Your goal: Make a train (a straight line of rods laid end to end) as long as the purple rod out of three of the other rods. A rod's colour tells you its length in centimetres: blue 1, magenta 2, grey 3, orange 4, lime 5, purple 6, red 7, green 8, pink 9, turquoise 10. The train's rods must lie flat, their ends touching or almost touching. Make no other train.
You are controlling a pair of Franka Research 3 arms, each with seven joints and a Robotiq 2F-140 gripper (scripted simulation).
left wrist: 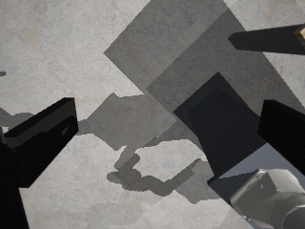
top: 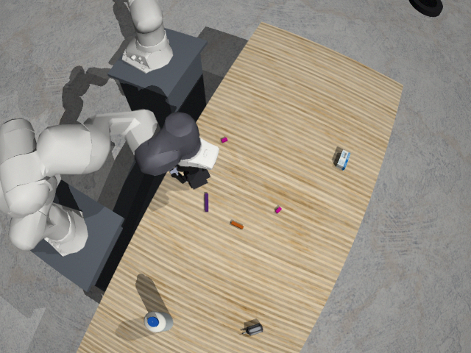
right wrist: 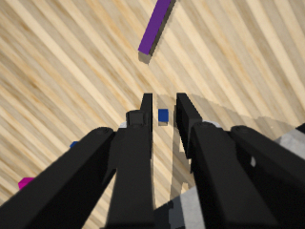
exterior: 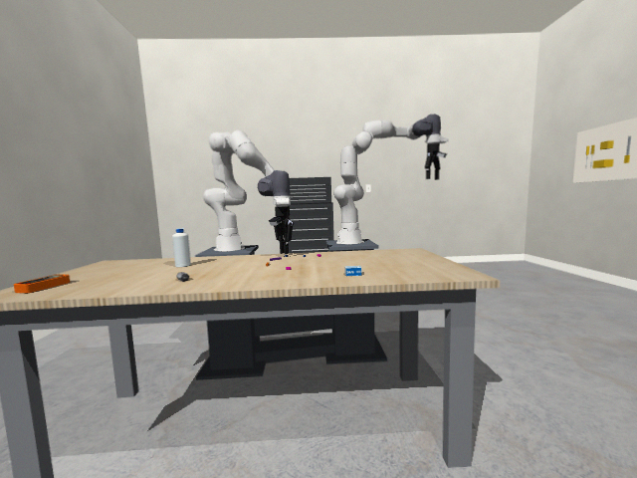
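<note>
Right now the purple rod is 6 cm ahead of my right hand, 5 cm to the right of it and 5 cm below it. From my right hand the other things lie so: white bottle 49 cm to the right, 6 cm ahead, 3 cm above; blue-and-white box 45 cm ahead, 25 cm to the left, 4 cm below; orange rod 18 cm ahead, 8 cm to the right, 5 cm below.
</note>
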